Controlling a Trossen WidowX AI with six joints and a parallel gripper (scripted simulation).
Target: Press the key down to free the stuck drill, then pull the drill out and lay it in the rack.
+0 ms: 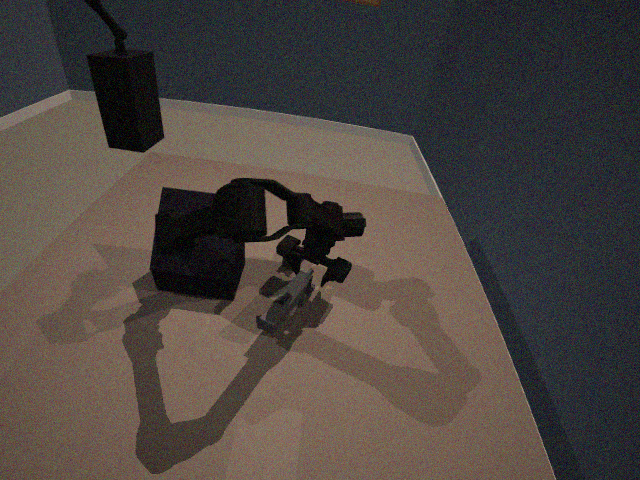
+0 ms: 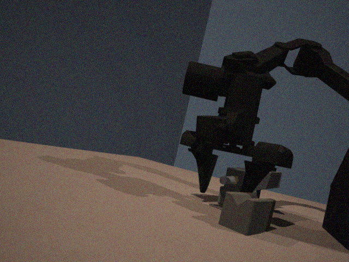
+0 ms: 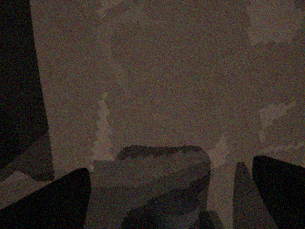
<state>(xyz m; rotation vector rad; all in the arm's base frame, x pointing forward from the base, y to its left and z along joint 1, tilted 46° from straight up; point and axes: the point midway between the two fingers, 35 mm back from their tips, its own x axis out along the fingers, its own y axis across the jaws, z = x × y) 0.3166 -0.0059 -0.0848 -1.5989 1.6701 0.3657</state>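
Right now my gripper tip is 2 cm past the drill, 5 cm to the left of it and 4 cm below it. Round my gripper tip: rack (5 cm behind, 7 cm to the left); dark key (5 cm behind, 13 cm to the right, 4 cm above); grey housing block (4 cm behind, 11 cm to the right, 3 cm above).
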